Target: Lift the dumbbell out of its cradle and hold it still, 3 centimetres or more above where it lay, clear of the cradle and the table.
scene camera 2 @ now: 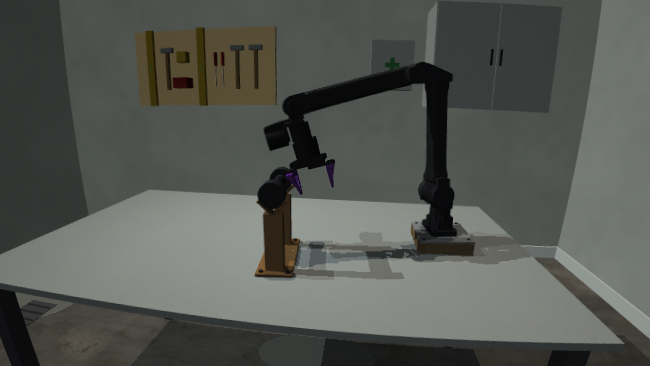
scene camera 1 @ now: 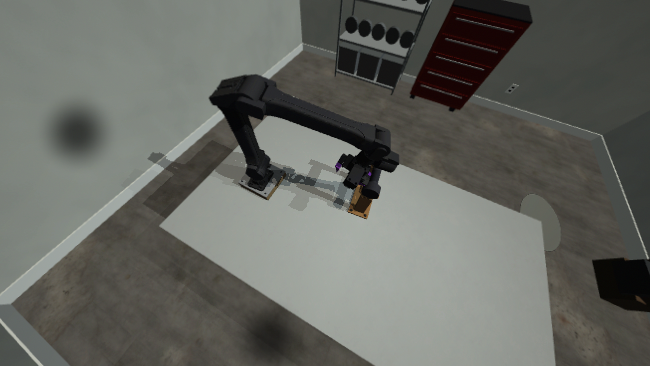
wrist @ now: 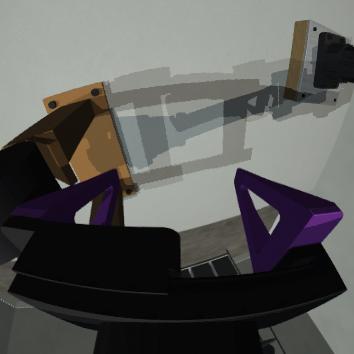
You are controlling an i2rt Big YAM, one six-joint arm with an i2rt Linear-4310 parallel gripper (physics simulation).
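Seen in the pictures: gripper, between the fingertips: [scene camera 2: 317, 190] [wrist: 176, 174]; arm's base, origin of its link: [scene camera 2: 438, 229] [scene camera 1: 261, 179] [wrist: 326, 61].
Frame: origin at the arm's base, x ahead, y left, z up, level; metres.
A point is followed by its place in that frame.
Observation:
The black dumbbell [scene camera 1: 371, 190] @(x 0.521, y 0.029, z 0.207 m) [scene camera 2: 272, 194] @(x 0.521, y 0.226, z 0.182 m) lies across the top of its orange-brown cradle [scene camera 2: 274, 245] @(x 0.520, y 0.224, z 0.041 m) [scene camera 1: 359, 215] @(x 0.531, y 0.014, z -0.037 m) [wrist: 107, 135] @(x 0.487, y 0.100, z -0.036 m). In the wrist view part of the dumbbell [wrist: 22, 167] @(x 0.490, y 0.031, z 0.186 m) shows at the left edge. My gripper [scene camera 2: 317, 190] @(x 0.413, y 0.083, z 0.153 m) [wrist: 176, 174] @(x 0.413, y 0.083, z 0.153 m) is open and empty, its purple fingers pointing down and spread wide. It is at about the dumbbell's height, on the side toward the arm's base. One finger is close to the dumbbell's bar; the dumbbell is outside the gap between the fingers. In scene camera 1 the arm hides much of the dumbbell and cradle; whether the finger touches it, I cannot tell.
The arm's base plate [scene camera 2: 445, 247] @(x 0.010, y 0.100, z -0.019 m) [wrist: 299, 60] @(x 0.082, y 0.005, z -0.016 m) is bolted on the white table [scene camera 1: 425, 280] @(x 0.874, y -0.158, z -0.044 m) [scene camera 2: 165, 280] @(x 0.803, y 0.281, z -0.044 m), on the open finger's side of the cradle. Shadows of arm and cradle fall between them. A shelf rack and a red drawer cabinet [scene camera 1: 470, 55] stand beyond the table.

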